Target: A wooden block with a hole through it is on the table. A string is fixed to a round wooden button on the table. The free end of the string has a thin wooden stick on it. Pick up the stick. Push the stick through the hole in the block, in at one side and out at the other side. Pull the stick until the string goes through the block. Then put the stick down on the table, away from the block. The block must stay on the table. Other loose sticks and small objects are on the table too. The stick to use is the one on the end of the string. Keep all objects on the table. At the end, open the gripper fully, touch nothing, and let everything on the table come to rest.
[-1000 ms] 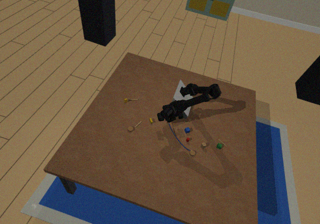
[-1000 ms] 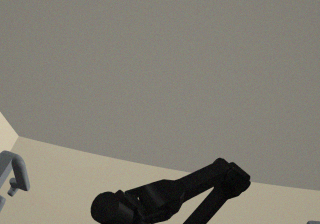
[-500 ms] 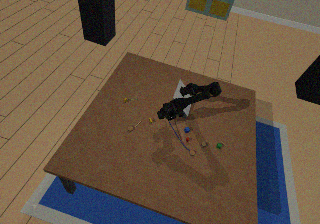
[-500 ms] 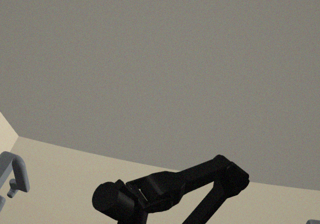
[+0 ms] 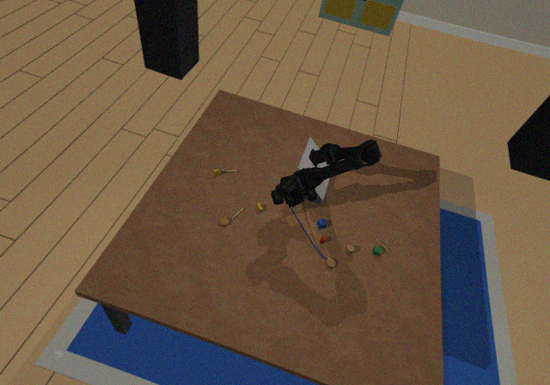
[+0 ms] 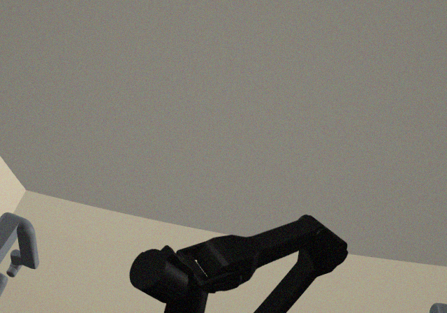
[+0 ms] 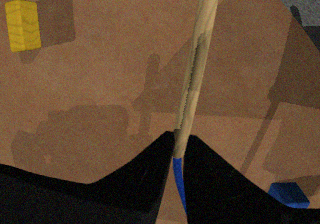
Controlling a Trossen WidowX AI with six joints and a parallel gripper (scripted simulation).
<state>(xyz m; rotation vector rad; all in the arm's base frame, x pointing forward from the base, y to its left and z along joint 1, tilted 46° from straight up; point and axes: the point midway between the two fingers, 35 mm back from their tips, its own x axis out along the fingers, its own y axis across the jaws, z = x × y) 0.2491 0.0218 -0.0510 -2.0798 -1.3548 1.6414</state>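
Right now my gripper tip is 1 cm to the left of the thin wooden stick and 1 cm past it. The rest, counted from my gripper tip: red peg: 18 cm to the left, 8 cm ahead, 4 cm below; then blue cube: 15 cm to the left, 4 cm below; then round wooden button: 23 cm to the left, 16 cm ahead, 5 cm below.
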